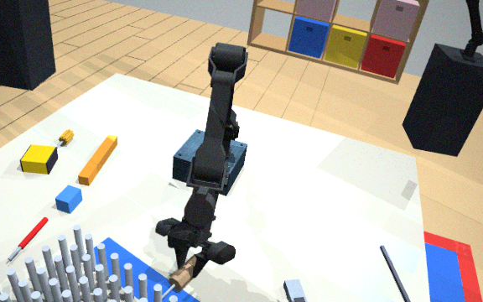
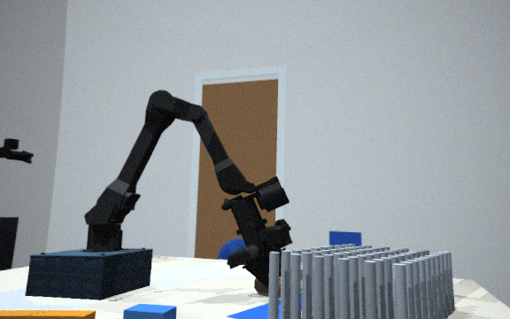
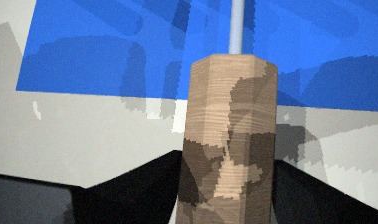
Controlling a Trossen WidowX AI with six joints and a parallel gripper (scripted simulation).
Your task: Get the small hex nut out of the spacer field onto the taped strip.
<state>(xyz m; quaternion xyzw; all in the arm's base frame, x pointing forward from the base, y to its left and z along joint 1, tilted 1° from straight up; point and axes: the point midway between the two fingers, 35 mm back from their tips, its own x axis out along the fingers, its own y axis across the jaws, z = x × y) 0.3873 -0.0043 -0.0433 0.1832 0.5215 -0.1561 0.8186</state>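
Now: gripper tip 70 mm to the left of the blue taped strip, 40 mm short of it and 20 mm above it. Round my gripper tip: red-handled tool 400 mm to the right, 10 mm below, 10 mm ahead; blue cube 350 mm to the right, 150 mm behind; grey block 270 mm to the left, 40 mm ahead.
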